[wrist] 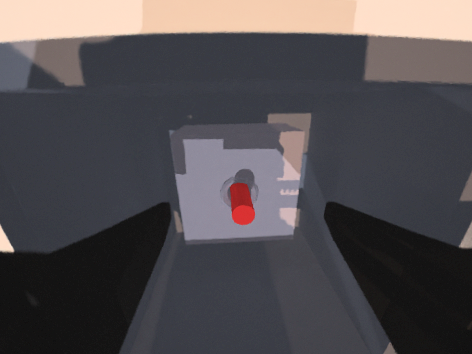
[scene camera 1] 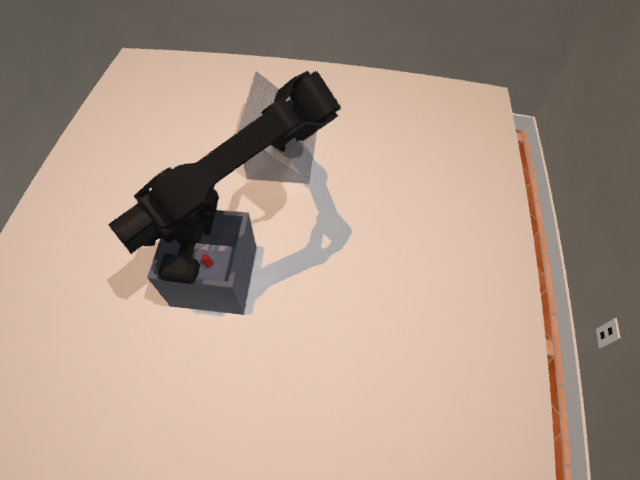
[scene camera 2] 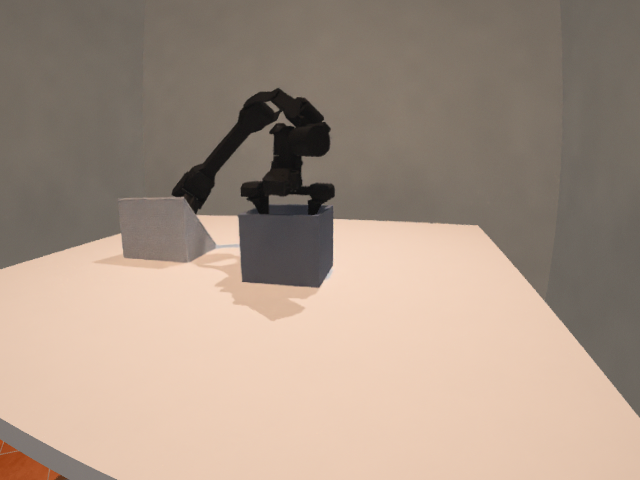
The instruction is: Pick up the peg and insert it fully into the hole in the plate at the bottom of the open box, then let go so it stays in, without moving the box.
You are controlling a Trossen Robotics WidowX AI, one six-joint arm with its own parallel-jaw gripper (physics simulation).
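Places are measured from the arm's base along level axes (x ahead, y left, z up), in centimetres.
Pixels of known places: gripper, fingertip midpoint: (wrist: 248,209) (scene camera 1: 201,253); arm's base, link origin: (scene camera 2: 179,218).
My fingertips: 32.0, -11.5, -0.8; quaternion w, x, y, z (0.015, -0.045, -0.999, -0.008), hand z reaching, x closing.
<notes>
Ahead of a thing's pixels: the offset from my fingertips to its top centre, as dx, dy, dz. "spot": to the spot under its first point. Level surfaces: height alone.
The red peg @[+0.3, +0.7, -0.5] (scene camera 1: 206,260) (wrist: 241,197) stands roughly upright at the hole's ring @[+0.3, +0.7, -3.2] (wrist: 224,192) in the pale plate @[spot: +0.8, +3.5, -3.5] (scene camera 1: 221,266) (wrist: 202,215). Its lower end is inside the ring and a length of it sticks up above the plate; how deep it sits cannot be told. The plate lies at the bottom of the dark blue-grey open box @[+0.3, +0.7, +4.5] (scene camera 1: 206,296) (scene camera 2: 280,250) (wrist: 65,150). My gripper (scene camera 2: 287,210) (wrist: 248,209) is wide open and empty, with its fingertips near the box's rim, one on each side above the peg. The box's front wall hides the peg in scene camera 2.
A grey wedge-shaped block (scene camera 1: 271,170) (scene camera 2: 155,228) stands on the table @[dz -9.3] (scene camera 1: 361,335) (scene camera 2: 387,335) beside the box, near the arm's base. The box walls rise around the peg on all sides. My arm reaches over the wedge and the box.
</notes>
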